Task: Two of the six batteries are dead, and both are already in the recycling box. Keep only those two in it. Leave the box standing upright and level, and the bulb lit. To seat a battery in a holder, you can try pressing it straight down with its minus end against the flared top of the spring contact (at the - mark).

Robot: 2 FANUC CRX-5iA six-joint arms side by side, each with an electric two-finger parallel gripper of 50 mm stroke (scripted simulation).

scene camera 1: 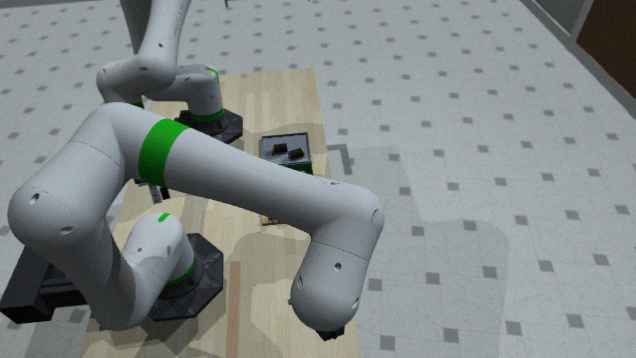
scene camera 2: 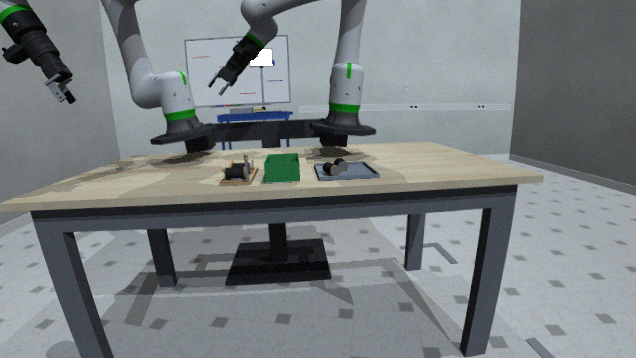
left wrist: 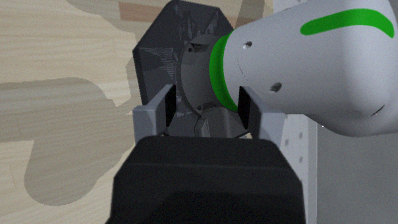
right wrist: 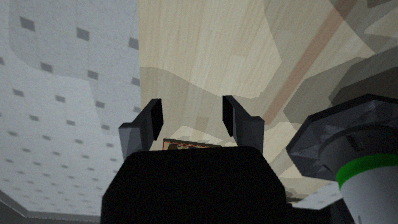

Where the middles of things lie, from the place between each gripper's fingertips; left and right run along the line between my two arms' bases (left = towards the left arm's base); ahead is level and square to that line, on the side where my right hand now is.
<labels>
Now: left hand 360 mm short of the green recycling box [scene camera 2: 286, 169], 290 mm to the right of it and 290 mm above it. Also, from my left hand: grey tray [scene camera 1: 294, 141] (490 mm to the left, 320 mm ahead, 300 mm below).
My right gripper [scene camera 2: 68, 101] is now 8 cm past the green recycling box, 62 cm to the right of it and 27 cm above it. The rest, counted from my right hand: grey tray (11 cm behind, 82 cm to the left, 28 cm below).
</labels>
